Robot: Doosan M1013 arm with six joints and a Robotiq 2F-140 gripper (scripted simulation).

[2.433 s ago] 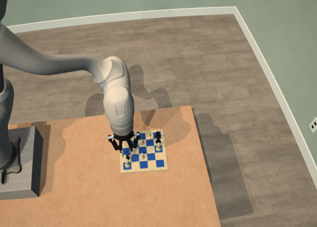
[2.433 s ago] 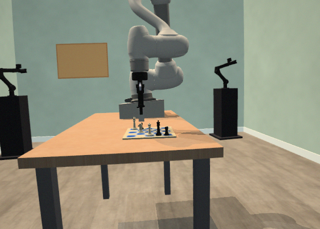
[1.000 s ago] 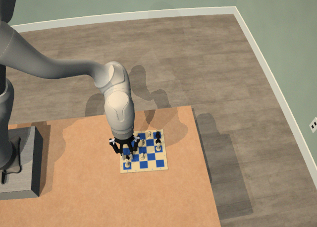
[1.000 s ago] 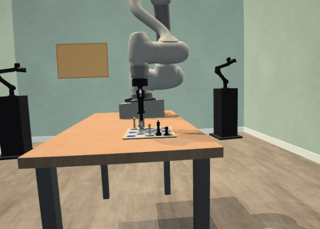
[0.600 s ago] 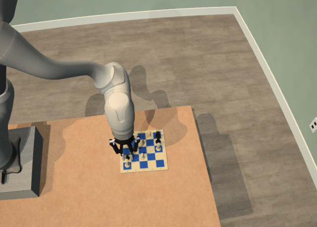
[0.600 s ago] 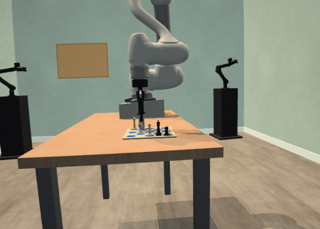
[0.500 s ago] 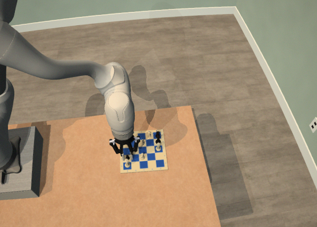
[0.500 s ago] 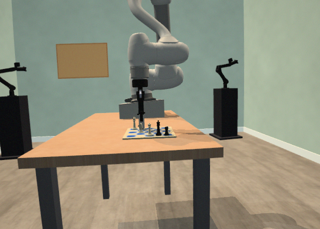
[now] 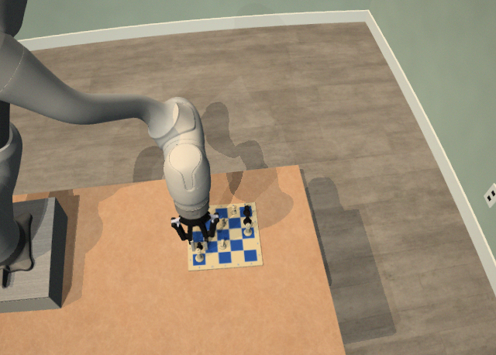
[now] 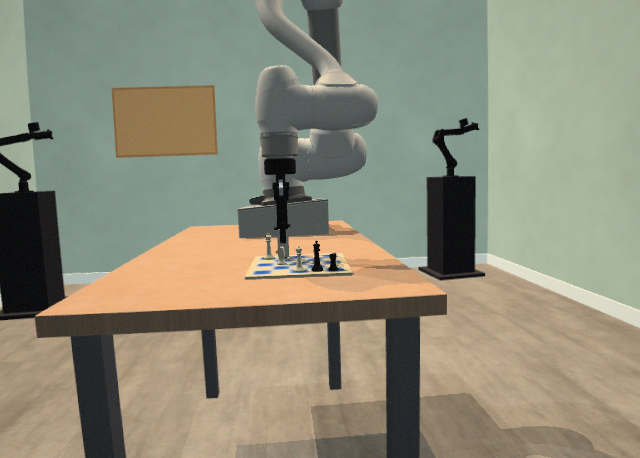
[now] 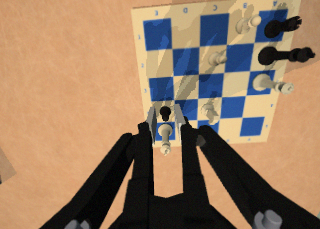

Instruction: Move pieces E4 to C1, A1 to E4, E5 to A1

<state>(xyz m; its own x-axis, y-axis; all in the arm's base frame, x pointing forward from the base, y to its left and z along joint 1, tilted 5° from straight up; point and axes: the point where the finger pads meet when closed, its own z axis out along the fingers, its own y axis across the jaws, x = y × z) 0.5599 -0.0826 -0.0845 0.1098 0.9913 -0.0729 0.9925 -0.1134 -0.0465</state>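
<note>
My hand is 3 cm to the left of the tall white piece, 1 cm past it and 1 cm above it. Also, from my hand: chessboard (8 cm ahead, 4 cm below, 3 cm to the left).
</note>
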